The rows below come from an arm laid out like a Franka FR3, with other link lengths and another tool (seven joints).
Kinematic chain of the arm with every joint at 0, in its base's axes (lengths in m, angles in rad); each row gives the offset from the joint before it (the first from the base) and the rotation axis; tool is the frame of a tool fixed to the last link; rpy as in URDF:
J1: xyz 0 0 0.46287 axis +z
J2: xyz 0 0 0 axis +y
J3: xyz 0 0 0.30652 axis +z
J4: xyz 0.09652 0 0 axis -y
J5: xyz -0.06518 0 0.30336 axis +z
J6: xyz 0 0 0 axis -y
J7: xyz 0.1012 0 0 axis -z
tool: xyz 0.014 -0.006 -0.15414 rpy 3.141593 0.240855 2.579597
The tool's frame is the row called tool.
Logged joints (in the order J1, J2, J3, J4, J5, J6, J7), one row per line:
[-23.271 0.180 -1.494 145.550 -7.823 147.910 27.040]
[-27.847 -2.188 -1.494 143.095 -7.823 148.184 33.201]
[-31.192 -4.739 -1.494 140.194 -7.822 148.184 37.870]
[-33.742 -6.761 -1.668 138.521 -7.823 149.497 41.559]
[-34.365 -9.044 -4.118 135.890 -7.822 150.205 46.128]
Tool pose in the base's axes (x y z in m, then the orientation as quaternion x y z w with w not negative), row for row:
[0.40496 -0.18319 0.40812 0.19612 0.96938 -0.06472 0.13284]
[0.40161 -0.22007 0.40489 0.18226 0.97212 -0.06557 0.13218]
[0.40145 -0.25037 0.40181 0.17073 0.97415 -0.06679 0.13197]
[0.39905 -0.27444 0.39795 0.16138 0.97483 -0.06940 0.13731]
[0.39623 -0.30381 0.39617 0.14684 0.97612 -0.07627 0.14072]
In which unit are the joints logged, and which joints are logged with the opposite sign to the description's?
The joints are logged in degrees. Opposite sign: J2, J4, J7.
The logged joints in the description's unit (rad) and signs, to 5 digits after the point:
[-0.40616 -0.00314 -0.02608 -2.54033 -0.13654 2.58152 -0.47194]
[-0.48602 0.03819 -0.02608 -2.49748 -0.13654 2.58630 -0.57947]
[-0.54440 0.08271 -0.02608 -2.44685 -0.13652 2.58630 -0.66096]
[-0.58891 0.11800 -0.02911 -2.41765 -0.13654 2.60921 -0.72534]
[-0.59978 0.15785 -0.07187 -2.37173 -0.13652 2.62157 -0.80509]

